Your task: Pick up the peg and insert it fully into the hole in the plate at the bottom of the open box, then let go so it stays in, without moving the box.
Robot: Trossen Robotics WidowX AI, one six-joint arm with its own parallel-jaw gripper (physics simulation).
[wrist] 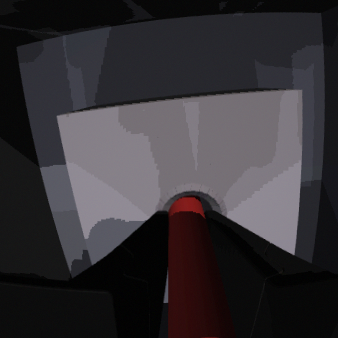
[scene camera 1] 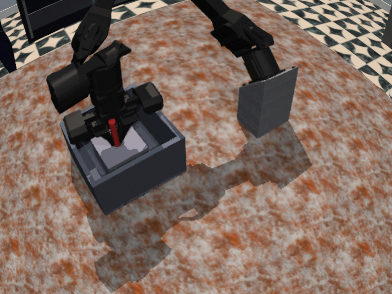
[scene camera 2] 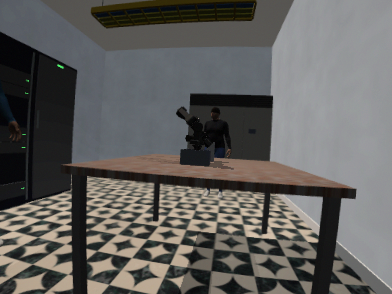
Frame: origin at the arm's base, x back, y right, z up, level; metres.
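Seen in the pictures: gripper, fingertip midpoint: (wrist: 185,221) (scene camera 1: 116,143); arm's base, origin of the base link: (scene camera 1: 267,77) (scene camera 2: 210,146).
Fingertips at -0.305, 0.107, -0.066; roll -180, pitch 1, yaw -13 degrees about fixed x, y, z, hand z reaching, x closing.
Pixels of each thing's middle, then the offset from my fingertips to it, as dx, dy, dz. "spot": a spot on its surface instead. Level surfaces: height alone.
- red peg, body centre: (wrist: 189,245) (scene camera 1: 114,135) +0.001, +0.001, +0.019
- open dark box, body centre: (wrist: 188,205) (scene camera 1: 118,146) (scene camera 2: 196,156) +0.002, +0.001, -0.012
- pale plate, body centre: (wrist: 186,192) (scene camera 1: 119,150) +0.002, +0.001, -0.026
- hole, surface spot: (wrist: 192,192) spot: +0.005, +0.011, -0.001
- table, its level: dz -0.061
The red peg (scene camera 1: 114,132) (wrist: 195,275) stands roughly upright inside the open dark box (scene camera 1: 145,180) (scene camera 2: 195,157). My gripper (scene camera 1: 117,143) (wrist: 185,221) reaches down into the box and is shut on the peg, close above the plate. The pale plate (scene camera 1: 112,156) (wrist: 230,130) lies at the bottom of the box. The peg's lower end is at the hole (wrist: 192,192), whose bevelled rim shows behind it. The near side of the hole is hidden by the peg and fingers, and how deep the peg sits cannot be told.
The box walls stand close around my gripper. A tall grey block (scene camera 1: 267,105) stands right of the box in scene camera 1, with the arm's base part (scene camera 1: 262,65) above it. The table (scene camera 1: 250,225) (scene camera 2: 200,175) carries both. A person (scene camera 2: 217,131) stands behind it.
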